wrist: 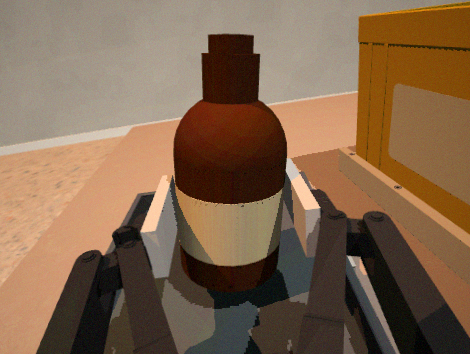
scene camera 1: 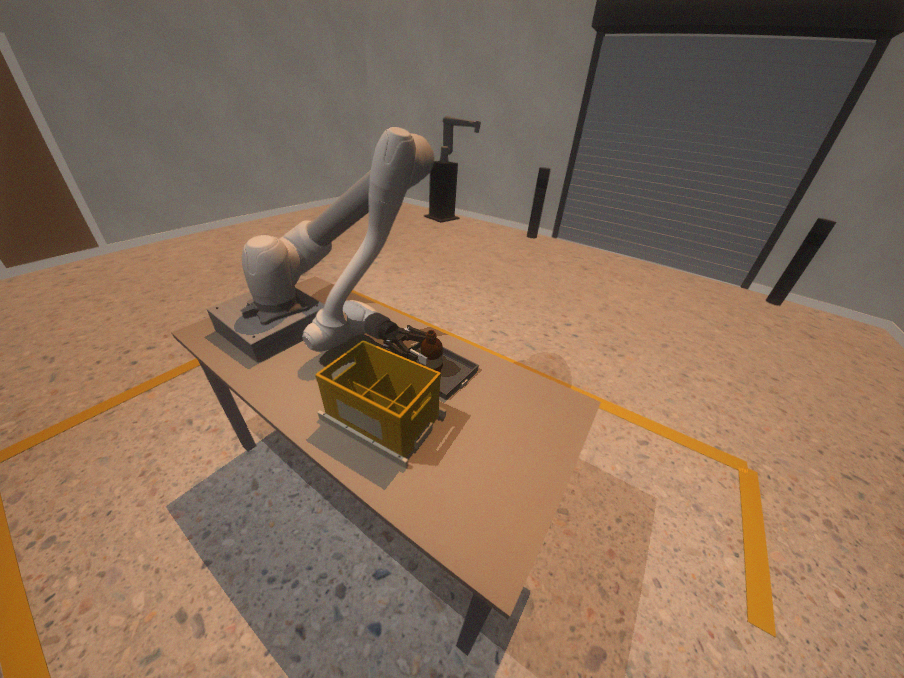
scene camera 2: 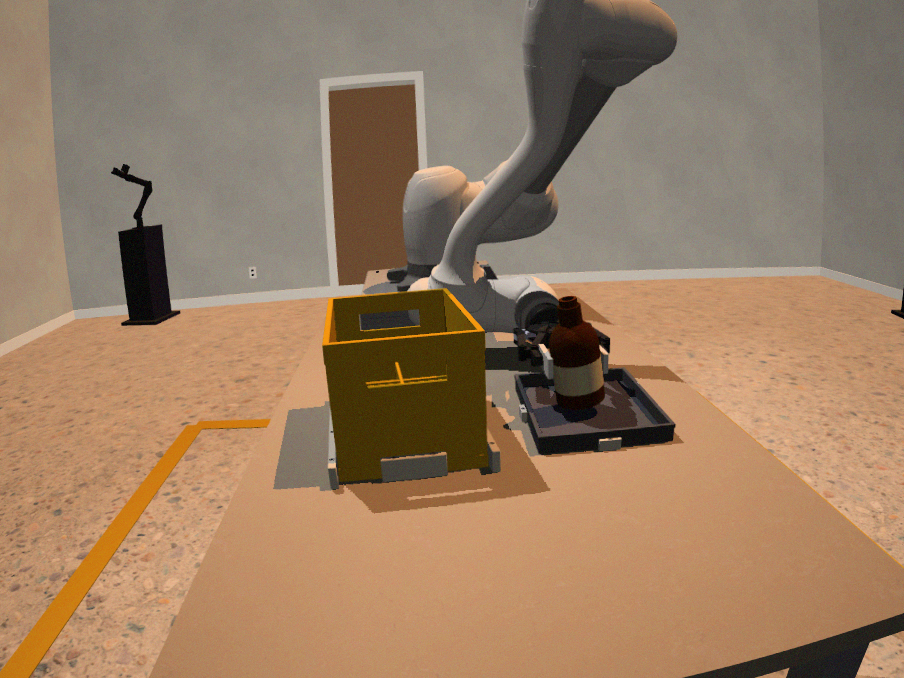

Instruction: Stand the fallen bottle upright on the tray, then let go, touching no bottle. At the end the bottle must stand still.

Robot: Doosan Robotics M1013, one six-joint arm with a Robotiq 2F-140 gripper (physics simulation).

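Seen in the pictures: gripper, fingertip midpoint: [wrist: 229, 185] [scene camera 1: 434, 355] [scene camera 2: 578, 366]; arm's base, origin of the base link: [scene camera 1: 278, 306].
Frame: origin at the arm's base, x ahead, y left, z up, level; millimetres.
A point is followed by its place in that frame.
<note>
The brown bottle with a cream label [scene camera 1: 432, 344] @(x 617, y 272, z 42 mm) [scene camera 2: 575, 343] @(x 634, y 285, z 24 mm) [wrist: 230, 150] @(x 566, y 278, z 25 mm) stands upright or very nearly so over the dark tray [scene camera 1: 461, 383] @(x 718, y 317, z -83 mm) [scene camera 2: 569, 442] @(x 723, y 276, z -84 mm), inside its rim. In scene camera 2 its base is low at the tray floor, with a dark shadow beside it; whether it touches cannot be told. My gripper [scene camera 1: 429, 356] @(x 607, y 292, z -18 mm) [scene camera 2: 576, 361] @(x 607, y 292, z -18 mm) [wrist: 229, 185] @(x 607, y 292, z -18 mm) comes in level from the arm's side and is shut on the bottle, one pale finger pad on each side at label height. The bottle hides part of the fingers in scene camera 2.
A yellow crate with dividers [scene camera 1: 405, 430] @(x 814, y 14, z 13 mm) [scene camera 2: 408, 415] @(x 793, y 83, z -17 mm) [wrist: 375, 100] @(x 732, y 162, z 1 mm) stands beside the tray, held by pale strips [scene camera 1: 365, 440] @(x 717, y -48, z -71 mm) [scene camera 2: 414, 467] @(x 803, y 88, z -81 mm) [wrist: 400, 190] @(x 671, y 151, z -67 mm) on the table [scene camera 1: 496, 467] @(x 995, y 171, z -97 mm) [scene camera 2: 511, 583] @(x 1006, y 216, z -97 mm). Its wall rises to the right of the bottle in the wrist view.
</note>
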